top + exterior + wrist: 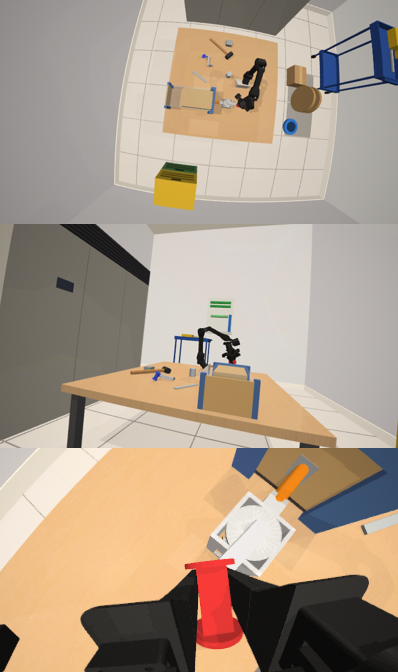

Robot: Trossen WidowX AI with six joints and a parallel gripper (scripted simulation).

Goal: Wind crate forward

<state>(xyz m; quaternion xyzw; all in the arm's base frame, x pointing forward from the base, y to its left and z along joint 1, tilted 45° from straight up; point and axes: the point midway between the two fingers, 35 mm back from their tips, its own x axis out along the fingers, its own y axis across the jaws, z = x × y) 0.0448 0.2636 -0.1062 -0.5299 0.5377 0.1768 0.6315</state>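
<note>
Now: gripper tip 10 mm past the red grip and 10 mm to the left of it. Round my gripper tip: blue steel frame 250 mm ahead, 10 mm to the left, 30 mm below; then hand winch 70 mm ahead, 20 mm to the right, 100 mm below; then red-knobbed crank handle 30 mm ahead, 10 mm to the right, 30 mm below.
</note>
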